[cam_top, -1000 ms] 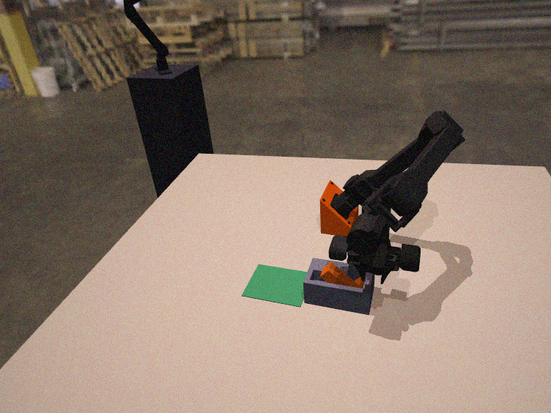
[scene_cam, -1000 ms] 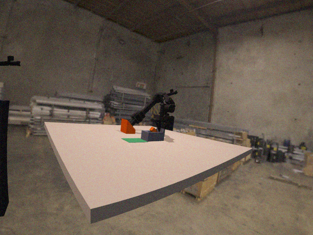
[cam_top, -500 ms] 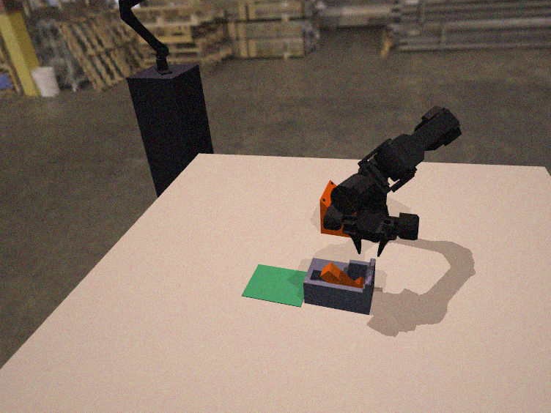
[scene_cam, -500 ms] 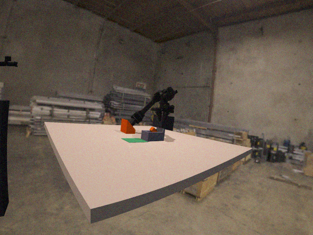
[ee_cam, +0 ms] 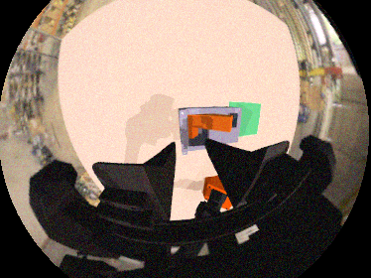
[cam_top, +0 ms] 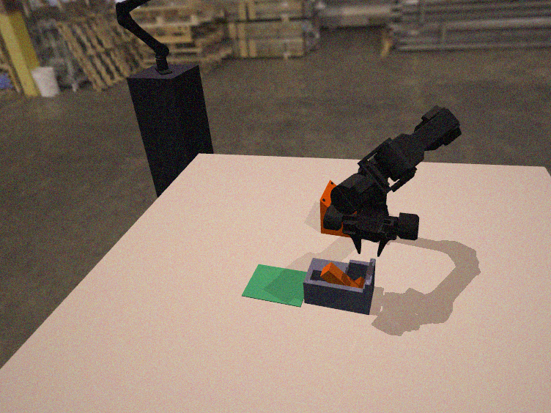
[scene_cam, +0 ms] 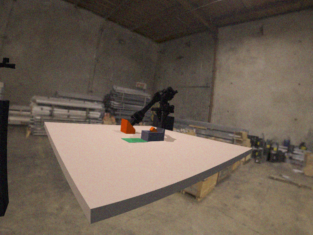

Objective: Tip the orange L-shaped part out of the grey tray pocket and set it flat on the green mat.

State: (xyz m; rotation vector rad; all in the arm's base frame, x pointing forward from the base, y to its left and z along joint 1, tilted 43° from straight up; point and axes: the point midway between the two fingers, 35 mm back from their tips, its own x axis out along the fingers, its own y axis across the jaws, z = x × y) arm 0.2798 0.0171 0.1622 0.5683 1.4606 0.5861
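The orange L-shaped part lies 10 mm behind my gripper tip, 40 mm to the right of it and 100 mm below it. From my gripper tip the other things lie so: tray 10 mm behind, 70 mm to the right, 160 mm below; green mat 220 mm to the right, 160 mm below.
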